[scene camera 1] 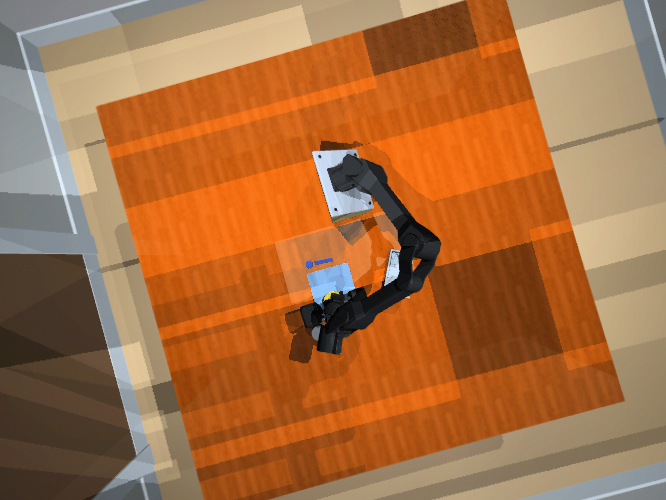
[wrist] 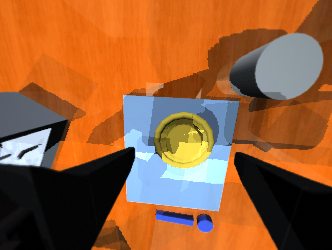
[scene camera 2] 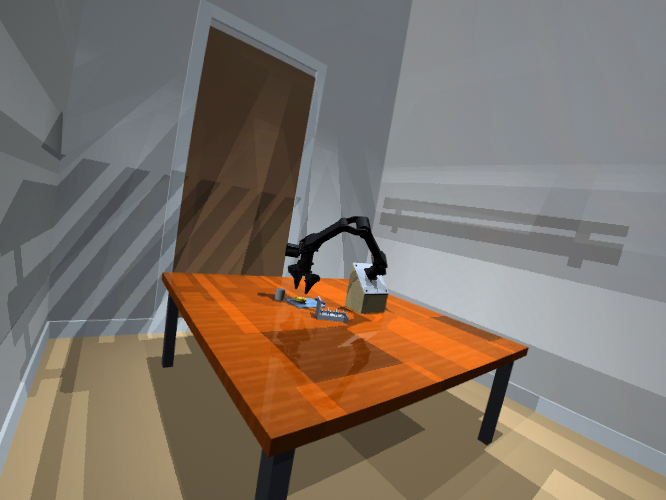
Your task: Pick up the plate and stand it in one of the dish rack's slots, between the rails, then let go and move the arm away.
Scene:
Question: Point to a plate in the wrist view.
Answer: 184, 140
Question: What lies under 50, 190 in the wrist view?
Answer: My gripper.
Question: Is my gripper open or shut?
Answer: Open.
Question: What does my gripper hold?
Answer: Nothing.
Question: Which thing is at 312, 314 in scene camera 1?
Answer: My gripper.

